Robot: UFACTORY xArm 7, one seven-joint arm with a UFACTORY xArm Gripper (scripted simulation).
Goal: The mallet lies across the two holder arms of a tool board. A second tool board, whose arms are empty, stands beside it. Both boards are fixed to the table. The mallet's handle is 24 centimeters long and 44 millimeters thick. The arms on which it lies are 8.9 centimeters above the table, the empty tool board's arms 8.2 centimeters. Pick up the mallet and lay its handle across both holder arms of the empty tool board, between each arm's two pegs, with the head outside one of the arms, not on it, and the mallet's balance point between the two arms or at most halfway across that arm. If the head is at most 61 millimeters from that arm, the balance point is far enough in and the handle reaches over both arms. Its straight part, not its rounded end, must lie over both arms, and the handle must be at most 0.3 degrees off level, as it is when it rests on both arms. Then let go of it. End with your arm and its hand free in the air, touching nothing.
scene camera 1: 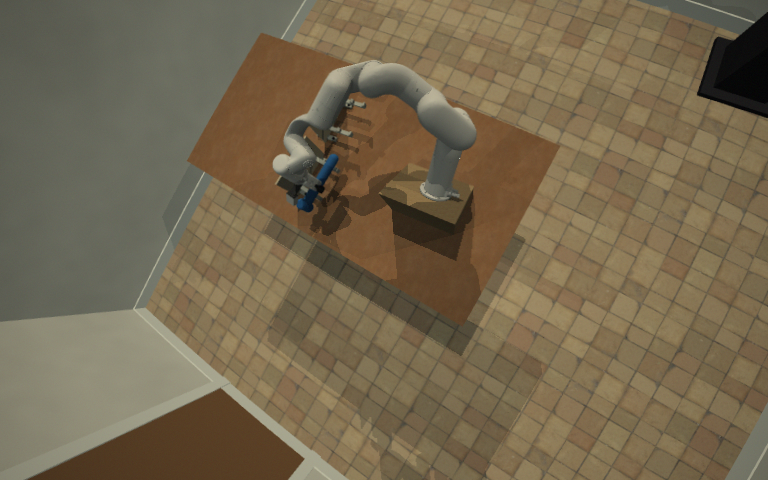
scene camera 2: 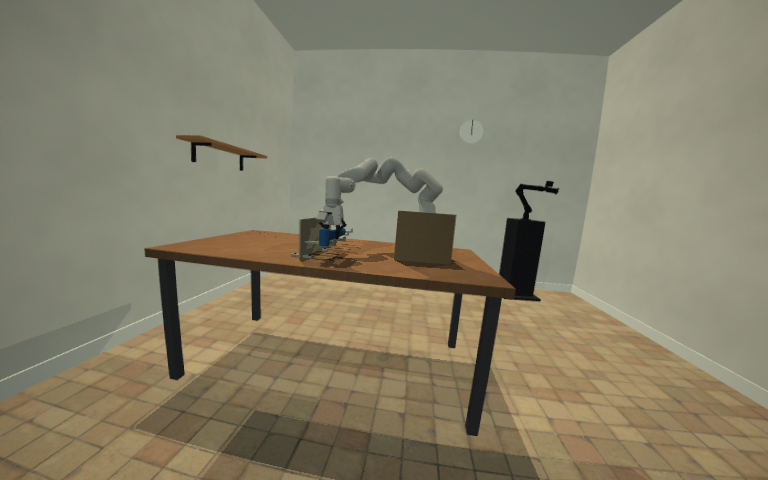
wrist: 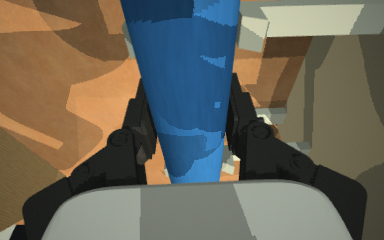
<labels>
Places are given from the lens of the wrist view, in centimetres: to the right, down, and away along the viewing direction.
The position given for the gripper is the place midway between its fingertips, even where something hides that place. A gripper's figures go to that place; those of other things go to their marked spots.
gripper (wrist: 189, 92): 0, -2, 14
mallet (wrist: 185, 62): 0, -2, 7
tool board (wrist: 326, 117): 13, 0, 19
The marked spots on the tool board and the mallet are 18 cm apart.
</labels>
